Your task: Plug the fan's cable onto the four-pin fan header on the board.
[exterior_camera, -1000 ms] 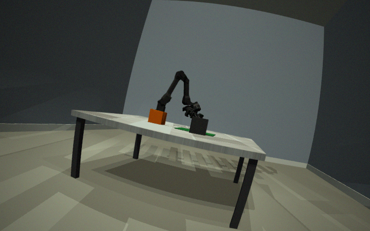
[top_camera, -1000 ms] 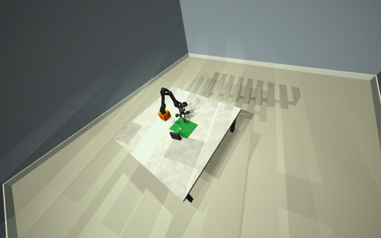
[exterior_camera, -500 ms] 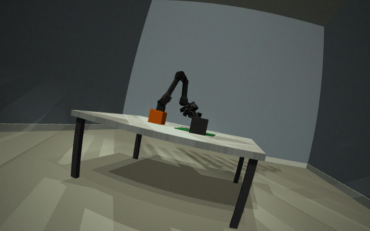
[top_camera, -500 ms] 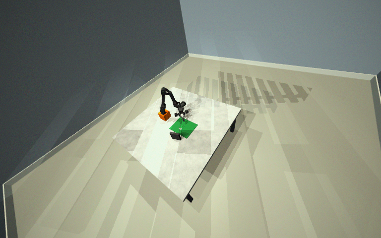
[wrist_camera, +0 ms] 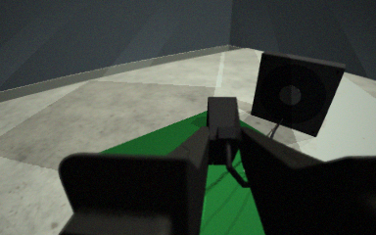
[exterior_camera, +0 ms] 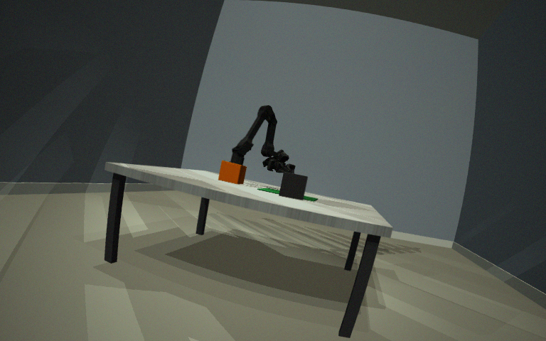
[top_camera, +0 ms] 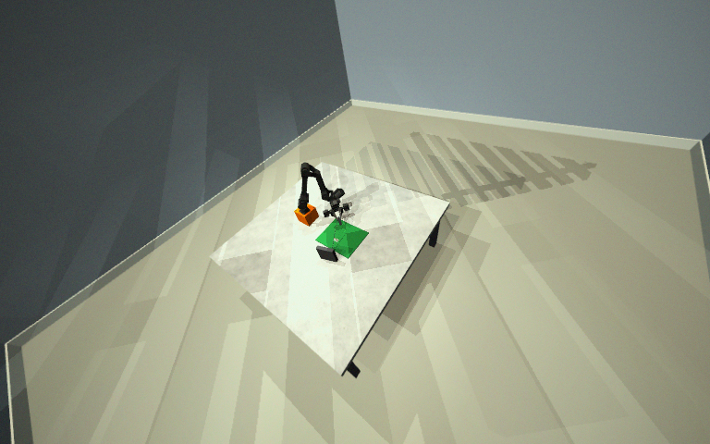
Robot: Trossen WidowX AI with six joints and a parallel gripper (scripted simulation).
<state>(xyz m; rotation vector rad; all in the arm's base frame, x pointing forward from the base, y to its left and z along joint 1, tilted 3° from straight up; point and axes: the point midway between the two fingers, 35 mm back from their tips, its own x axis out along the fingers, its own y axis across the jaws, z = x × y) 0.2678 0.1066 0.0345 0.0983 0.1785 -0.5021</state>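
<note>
The board lies 140 mm below my gripper tip, 40 mm to the right of it and 30 mm ahead of it. From my gripper tip the other things lie so: black fan: 210 mm to the right, 100 mm ahead, 60 mm below; white four-pin fan header: 120 mm below, 90 mm to the right, 30 mm ahead; black plug: 10 mm to the right, 10 mm below, 10 mm ahead.
</note>
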